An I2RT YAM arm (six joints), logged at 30 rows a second.
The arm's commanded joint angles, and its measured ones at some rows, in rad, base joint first. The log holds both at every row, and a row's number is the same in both.
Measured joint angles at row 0:
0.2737, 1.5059, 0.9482, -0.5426, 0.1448, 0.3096
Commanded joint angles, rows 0 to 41:
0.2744, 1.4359, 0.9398, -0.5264, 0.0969, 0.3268
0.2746, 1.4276, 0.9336, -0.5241, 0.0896, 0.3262
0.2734, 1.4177, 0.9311, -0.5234, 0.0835, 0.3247
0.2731, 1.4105, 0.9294, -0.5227, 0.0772, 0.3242
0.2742, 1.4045, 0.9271, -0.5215, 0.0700, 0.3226
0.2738, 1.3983, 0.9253, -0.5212, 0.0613, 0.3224
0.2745, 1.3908, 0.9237, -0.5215, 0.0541, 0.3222
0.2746, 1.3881, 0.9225, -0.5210, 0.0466, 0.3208
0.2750, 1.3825, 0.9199, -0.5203, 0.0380, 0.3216
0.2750, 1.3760, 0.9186, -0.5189, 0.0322, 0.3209
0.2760, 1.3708, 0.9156, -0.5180, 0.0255, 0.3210
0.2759, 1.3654, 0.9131, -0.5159, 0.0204, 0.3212
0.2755, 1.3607, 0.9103, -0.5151, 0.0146, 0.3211
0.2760, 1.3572, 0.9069, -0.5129, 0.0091, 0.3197
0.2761, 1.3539, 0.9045, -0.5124, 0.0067, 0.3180
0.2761, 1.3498, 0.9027, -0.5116, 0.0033, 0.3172
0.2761, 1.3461, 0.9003, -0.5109, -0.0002, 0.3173
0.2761, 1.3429, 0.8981, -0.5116, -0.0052, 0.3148
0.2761, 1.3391, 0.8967, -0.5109, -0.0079, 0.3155
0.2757, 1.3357, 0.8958, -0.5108, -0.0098, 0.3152
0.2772, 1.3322, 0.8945, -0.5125, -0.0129, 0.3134
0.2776, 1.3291, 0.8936, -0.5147, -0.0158, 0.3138
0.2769, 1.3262, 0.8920, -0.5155, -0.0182, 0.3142
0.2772, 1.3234, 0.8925, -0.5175, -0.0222, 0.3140
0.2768, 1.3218, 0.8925, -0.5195, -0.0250, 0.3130
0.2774, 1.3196, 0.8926, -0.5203, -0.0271, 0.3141
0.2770, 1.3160, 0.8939, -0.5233, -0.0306, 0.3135
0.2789, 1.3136, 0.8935, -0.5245, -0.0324, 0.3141
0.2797, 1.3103, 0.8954, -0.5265, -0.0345, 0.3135
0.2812, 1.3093, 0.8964, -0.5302, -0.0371, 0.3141
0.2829, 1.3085, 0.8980, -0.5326, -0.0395, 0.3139
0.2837, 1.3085, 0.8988, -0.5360, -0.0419, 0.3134
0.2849, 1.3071, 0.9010, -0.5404, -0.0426, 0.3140
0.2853, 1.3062, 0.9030, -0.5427, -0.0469, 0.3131
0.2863, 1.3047, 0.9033, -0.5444, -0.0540, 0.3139
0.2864, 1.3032, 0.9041, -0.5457, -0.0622, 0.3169
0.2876, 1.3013, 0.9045, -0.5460, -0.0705, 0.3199
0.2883, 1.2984, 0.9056, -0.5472, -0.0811, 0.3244
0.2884, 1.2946, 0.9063, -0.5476, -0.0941, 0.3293
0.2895, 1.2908, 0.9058, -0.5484, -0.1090, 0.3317
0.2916, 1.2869, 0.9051, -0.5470, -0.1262, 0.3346
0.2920, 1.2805, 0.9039, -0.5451, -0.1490, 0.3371
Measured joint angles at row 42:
0.2825, 1.3296, 0.8860, -0.5621, -0.0769, 0.3214
